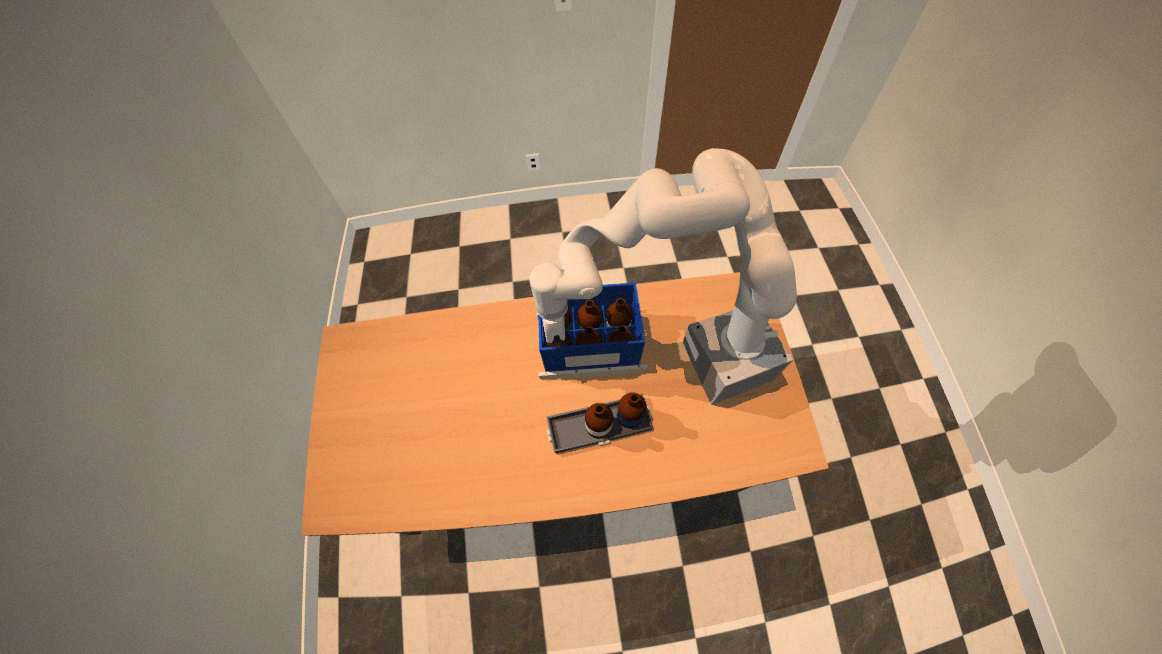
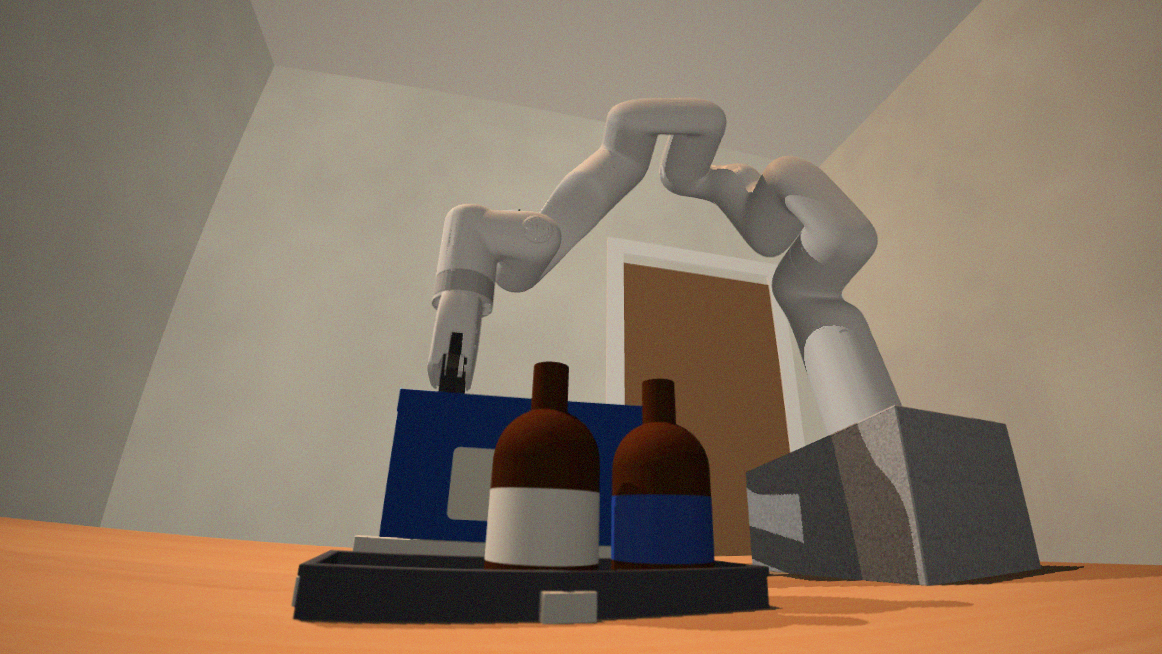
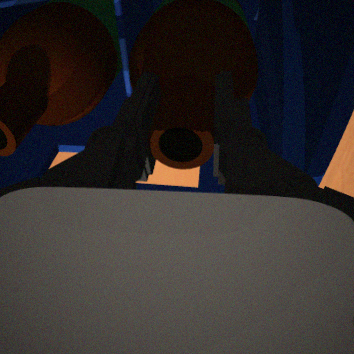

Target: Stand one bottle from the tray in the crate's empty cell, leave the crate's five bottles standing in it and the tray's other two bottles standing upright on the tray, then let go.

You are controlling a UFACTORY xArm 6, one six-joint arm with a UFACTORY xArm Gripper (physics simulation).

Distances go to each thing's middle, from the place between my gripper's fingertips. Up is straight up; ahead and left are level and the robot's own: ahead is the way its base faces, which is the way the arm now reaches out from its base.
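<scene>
From my hand: green-labelled brown bottle (image 3: 185, 51), 4 cm below; blue-labelled bottle (image 2: 661, 517), 4 cm below, 17 cm behind, 21 cm to the left; pale strip (image 2: 361, 543), 11 cm below, 8 cm behind, 7 cm to the left.
</scene>
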